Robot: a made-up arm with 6 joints. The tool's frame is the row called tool. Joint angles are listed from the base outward.
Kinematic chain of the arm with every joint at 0, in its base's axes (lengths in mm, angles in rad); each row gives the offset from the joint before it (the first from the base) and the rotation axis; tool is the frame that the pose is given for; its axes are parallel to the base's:
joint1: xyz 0 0 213 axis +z
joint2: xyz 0 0 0 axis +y
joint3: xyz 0 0 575 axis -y
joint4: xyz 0 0 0 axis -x
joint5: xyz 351 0 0 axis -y
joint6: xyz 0 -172 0 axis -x
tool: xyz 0 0 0
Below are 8 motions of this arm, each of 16 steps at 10 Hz.
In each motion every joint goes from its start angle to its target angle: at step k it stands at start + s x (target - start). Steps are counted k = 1, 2, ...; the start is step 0. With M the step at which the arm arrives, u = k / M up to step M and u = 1 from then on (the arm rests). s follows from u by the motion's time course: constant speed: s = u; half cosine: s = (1 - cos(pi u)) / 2; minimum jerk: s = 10 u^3 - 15 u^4 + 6 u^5.
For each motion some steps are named. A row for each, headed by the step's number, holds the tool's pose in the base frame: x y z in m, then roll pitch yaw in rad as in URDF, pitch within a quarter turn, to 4 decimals.
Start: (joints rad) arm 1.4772 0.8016 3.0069 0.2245 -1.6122 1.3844
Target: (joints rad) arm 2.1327 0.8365 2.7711 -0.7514 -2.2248 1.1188
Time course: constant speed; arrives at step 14
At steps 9, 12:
9: 0.0447 0.3600 0.9480 -1.3888 0.0070 2.2621
12: -0.0451 0.4011 0.9621 -1.3897 0.2252 2.5595

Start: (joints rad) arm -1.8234 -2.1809 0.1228 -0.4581 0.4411 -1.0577
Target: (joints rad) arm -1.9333 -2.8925 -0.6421 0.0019 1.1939 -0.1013
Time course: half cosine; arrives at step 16
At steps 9, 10, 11, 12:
9: -0.0055 0.5239 0.0069 -2.5376 0.0128 1.3947
10: -0.0107 0.4964 -0.0152 -2.6551 0.0816 1.3574
11: -0.0161 0.4702 -0.0336 -2.7632 0.1445 1.3194
12: -0.0212 0.4467 -0.0481 -2.8579 0.1990 1.2834

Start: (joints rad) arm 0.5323 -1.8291 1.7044 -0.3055 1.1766 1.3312
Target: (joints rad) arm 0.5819 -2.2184 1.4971 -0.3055 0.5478 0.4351
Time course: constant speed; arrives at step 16
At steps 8, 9, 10, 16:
8: -0.6364 -0.5897 -0.1558 -3.0909 1.2330 -1.8241
9: -0.6281 -0.5876 -0.1721 -3.0983 1.2172 -1.8911
10: -0.6195 -0.5853 -0.1882 -3.1000 1.2000 -1.9524
16: -0.5627 -0.5665 -0.2810 -3.0145 1.0771 -2.2228

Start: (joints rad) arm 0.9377 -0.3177 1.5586 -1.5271 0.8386 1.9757
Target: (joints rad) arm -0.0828 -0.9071 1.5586 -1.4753 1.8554 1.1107
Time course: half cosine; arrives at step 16
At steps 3, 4, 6, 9, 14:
3: -0.1041 -0.1315 1.1385 1.6683 -0.5841 -1.0177
4: -0.1357 -0.1490 1.1317 1.7462 -0.5152 -1.0738
6: -0.2281 -0.1764 1.1083 1.9517 -0.3399 -1.2038
9: -0.4085 -0.1525 1.0464 2.3394 -0.0532 -1.3780
14: -0.6037 0.0105 0.9341 2.8971 0.2279 -1.4828

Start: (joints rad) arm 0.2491 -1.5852 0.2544 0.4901 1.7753 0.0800
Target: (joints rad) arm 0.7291 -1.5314 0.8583 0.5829 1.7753 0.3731
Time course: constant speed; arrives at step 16
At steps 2, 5, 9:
2: -0.6869 -0.3777 0.5124 2.8428 0.4960 2.8857
5: -0.6809 -0.4492 0.4954 2.7146 0.5780 2.9220
9: -0.6572 -0.5452 0.4675 2.5256 0.6795 2.9535

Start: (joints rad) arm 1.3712 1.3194 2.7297 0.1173 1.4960 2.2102
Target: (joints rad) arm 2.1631 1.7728 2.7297 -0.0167 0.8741 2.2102
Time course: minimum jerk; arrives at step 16
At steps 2, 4, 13, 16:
2: 0.2788 0.5549 0.7013 0.9512 -0.2514 -1.8762
4: 0.2424 0.5936 0.6769 0.9540 -0.3454 -1.7973
13: -0.2549 0.7394 0.4005 0.9130 -1.2581 -0.9911
16: -0.2860 0.7331 0.3829 0.8940 -1.3104 -0.9287

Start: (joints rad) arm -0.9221 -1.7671 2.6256 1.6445 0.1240 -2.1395
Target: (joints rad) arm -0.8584 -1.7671 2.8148 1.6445 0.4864 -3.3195
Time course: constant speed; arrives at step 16
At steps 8, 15, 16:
8: -0.2891 0.3772 -0.2796 -2.9288 1.1805 1.3444
15: -0.2792 0.3454 -0.2709 -2.7342 1.0773 1.0517
16: -0.2777 0.3409 -0.2695 -2.6954 1.0593 1.0221

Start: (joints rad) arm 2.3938 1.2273 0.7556 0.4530 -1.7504 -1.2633
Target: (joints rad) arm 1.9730 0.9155 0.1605 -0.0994 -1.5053 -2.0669
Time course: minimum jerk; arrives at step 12
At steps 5, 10, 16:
5: -0.3949 0.7563 0.3120 -1.2590 0.8613 -0.4875
10: -0.1303 0.7172 0.3103 -1.1952 0.8790 -1.2787
16: -0.1165 0.7110 0.3104 -1.1878 0.8757 -1.3238

